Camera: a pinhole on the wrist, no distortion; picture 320 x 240 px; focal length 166.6 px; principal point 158.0 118.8 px. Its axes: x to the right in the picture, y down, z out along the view. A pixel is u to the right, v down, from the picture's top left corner.
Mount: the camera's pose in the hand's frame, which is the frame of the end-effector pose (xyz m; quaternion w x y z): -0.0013 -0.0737 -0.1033 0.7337 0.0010 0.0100 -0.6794
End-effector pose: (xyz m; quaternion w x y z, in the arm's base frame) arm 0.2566 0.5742 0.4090 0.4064 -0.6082 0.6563 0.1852
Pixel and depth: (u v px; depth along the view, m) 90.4 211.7 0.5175
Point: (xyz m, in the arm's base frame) 0.2612 0.7286 -0.0878
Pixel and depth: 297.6 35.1 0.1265
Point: 0.4362 0.5905 0.4840
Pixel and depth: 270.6 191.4 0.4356
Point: 0.7127 0.6050 0.1397
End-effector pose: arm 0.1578 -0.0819 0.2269 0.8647 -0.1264 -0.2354 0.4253
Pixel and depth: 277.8 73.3 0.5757
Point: 0.1974 -0.4751 0.8046
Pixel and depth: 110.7 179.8 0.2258
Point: 0.1412 -0.0208 0.3585
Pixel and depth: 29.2 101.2 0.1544
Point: 0.0892 -0.0752 0.2476
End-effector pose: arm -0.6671 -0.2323 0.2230 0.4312 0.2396 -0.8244 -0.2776
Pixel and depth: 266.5 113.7 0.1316
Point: -0.6663 -0.3455 0.1047
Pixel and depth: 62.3 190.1 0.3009
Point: -0.9115 -0.1812 0.2660
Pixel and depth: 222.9 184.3 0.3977
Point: -0.9654 -0.4309 0.0373
